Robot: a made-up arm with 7 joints.
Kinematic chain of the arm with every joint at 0, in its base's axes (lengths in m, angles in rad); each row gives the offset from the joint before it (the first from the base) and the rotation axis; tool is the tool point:
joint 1: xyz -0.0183 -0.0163 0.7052 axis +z
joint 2: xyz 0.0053 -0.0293 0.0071 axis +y
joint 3: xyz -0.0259 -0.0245 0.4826 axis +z
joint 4: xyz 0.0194 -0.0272 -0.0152 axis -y
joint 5: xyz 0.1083 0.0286 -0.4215 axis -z
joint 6: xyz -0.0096 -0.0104 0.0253 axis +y
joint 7: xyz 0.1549 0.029 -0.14 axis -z
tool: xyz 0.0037 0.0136 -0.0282
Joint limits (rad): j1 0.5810..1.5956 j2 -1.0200..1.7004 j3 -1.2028..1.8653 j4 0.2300..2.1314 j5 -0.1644..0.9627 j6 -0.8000..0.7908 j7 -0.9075..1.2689
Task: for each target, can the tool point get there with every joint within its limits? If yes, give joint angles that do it. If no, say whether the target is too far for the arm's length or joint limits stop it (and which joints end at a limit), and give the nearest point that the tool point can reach.
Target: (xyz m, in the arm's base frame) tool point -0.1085 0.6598 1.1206
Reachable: yes | joints 1.0337 0.4965 1.2551 1.3002 0.7782 -0.4753 0.9491
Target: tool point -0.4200 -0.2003 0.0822
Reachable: no: joint limits stop it (at a limit: joint 1, joint 2) | nearest point -0.2745 0.0199 0.2770 | short by 0.328 m
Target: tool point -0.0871 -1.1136 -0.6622
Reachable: no: too far | nearest point 0.2420 -0.2502 0.2149 | short by 1.274 m
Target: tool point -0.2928 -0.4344 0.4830
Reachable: no: joint limits stop it (at a limit: joint 1, joint 2, joint 3, joint 5, joint 6) | nearest point -0.3842 -0.3250 0.6317 | short by 0.206 m
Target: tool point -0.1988 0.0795 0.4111
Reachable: yes | joints 1.1236 1.4176 0.6457 0.3743 0.2555 0.4447 0.6093
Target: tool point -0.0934 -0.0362 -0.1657
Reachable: no: joint limits stop it (at a limit: joint 1, joint 2) | nearest point -0.0557 0.1255 0.1059 | short by 0.318 m
